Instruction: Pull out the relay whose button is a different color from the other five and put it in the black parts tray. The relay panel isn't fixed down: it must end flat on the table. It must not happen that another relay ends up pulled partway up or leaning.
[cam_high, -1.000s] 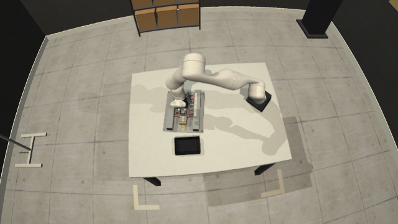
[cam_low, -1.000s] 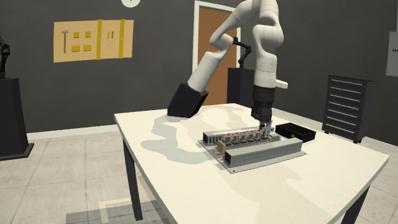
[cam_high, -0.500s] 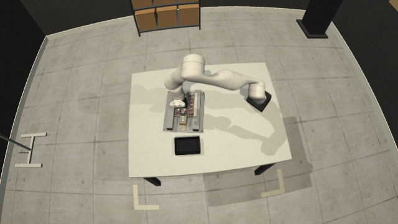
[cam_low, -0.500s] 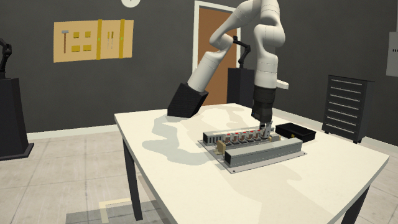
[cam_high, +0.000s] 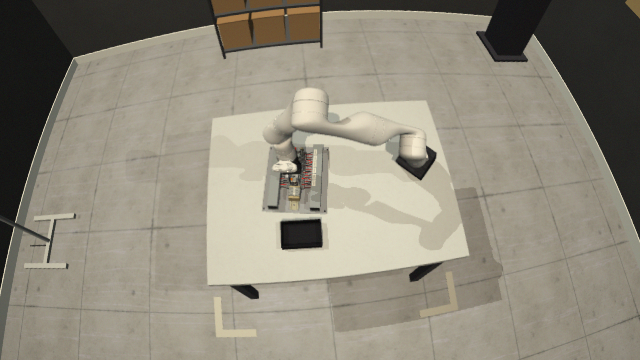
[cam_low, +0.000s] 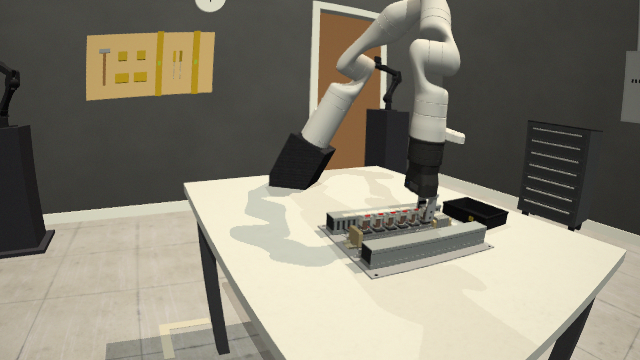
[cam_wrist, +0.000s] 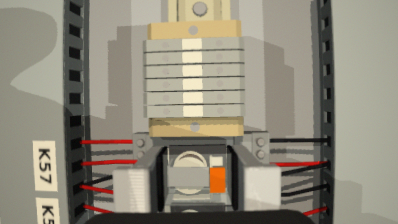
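The clear relay lies 1 cm below my hand. Round my hand: black parts tray (22 cm to the left, 4 cm below); then relay panel (1 cm behind, 4 cm to the right, 4 cm below).
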